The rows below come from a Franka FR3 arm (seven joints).
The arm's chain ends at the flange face. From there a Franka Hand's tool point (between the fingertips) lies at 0.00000 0.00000 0.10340 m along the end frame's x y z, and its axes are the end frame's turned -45 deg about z.
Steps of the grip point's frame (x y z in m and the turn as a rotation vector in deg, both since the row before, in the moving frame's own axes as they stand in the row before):
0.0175 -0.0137 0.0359 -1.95 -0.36 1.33
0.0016 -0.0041 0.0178 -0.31 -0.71 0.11
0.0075 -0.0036 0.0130 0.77 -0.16 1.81
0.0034 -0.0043 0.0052 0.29 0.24 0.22
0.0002 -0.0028 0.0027 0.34 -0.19 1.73
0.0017 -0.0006 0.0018 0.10 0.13 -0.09
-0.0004 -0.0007 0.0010 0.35 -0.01 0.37
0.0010 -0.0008 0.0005 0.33 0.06 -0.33
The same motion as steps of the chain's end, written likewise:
0.0007 -0.0250 0.0360 -1.63 1.12 1.33
-0.0013 -0.0053 0.0178 -0.72 -0.28 0.11
0.0039 -0.0071 0.0130 0.43 -0.66 1.81
-0.0006 -0.0048 0.0052 0.37 -0.04 0.22
-0.0012 -0.0019 0.0027 0.11 -0.37 1.73
0.0007 -0.0013 0.0018 0.16 0.02 -0.09
-0.0003 0.0002 0.0010 0.24 -0.25 0.37
0.0005 -0.0008 0.0005 0.28 -0.19 -0.33

